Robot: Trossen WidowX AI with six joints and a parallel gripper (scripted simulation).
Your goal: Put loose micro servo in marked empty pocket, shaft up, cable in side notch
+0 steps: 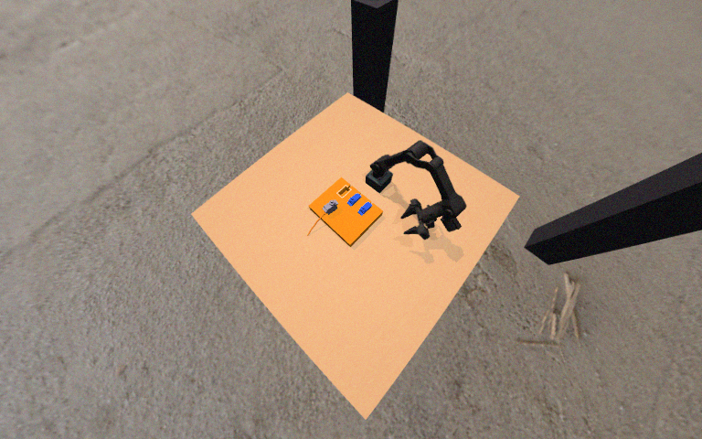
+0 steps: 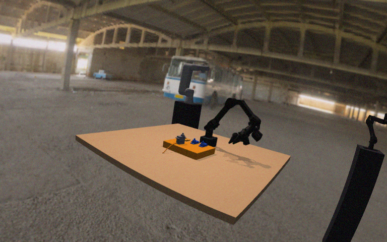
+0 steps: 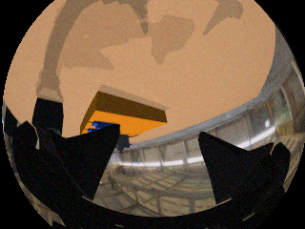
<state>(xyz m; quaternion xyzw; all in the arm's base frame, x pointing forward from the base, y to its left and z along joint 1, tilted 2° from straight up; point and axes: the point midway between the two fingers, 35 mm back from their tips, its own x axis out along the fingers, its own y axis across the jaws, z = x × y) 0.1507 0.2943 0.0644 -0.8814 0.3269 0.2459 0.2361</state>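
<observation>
The orange robot deck is 13 cm ahead of my gripper tip, 28 cm to the right of it and 10 cm below it.
</observation>
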